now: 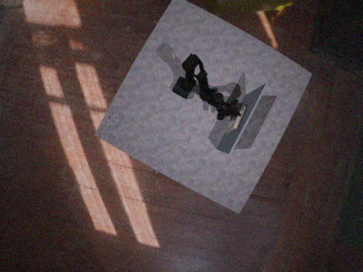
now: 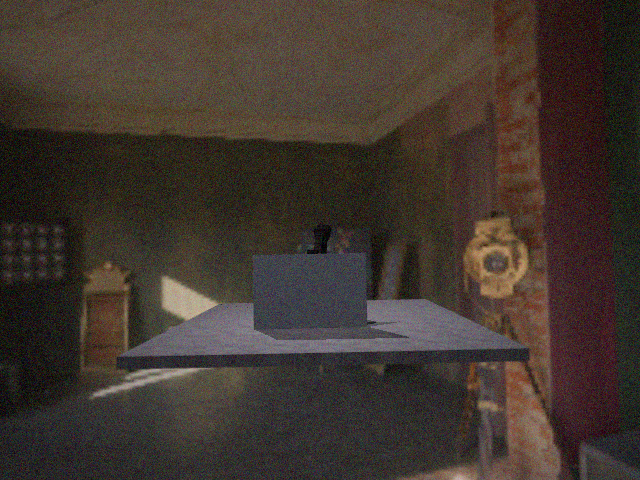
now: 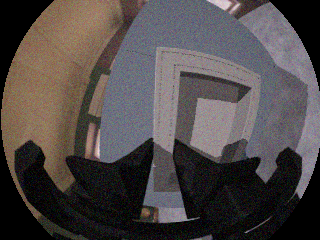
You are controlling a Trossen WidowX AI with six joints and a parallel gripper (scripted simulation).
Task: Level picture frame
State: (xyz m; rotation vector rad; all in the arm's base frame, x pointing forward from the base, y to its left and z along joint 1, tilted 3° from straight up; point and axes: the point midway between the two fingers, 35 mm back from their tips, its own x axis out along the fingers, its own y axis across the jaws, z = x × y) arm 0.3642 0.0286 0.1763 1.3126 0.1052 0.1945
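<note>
Right now my gripper tip is 10 mm short of the picture frame, 20 mm to the left of it and 50 mm above it. From my gripper tip the other things lie so: wall panel (20 mm ahead, 70 mm below).
</note>
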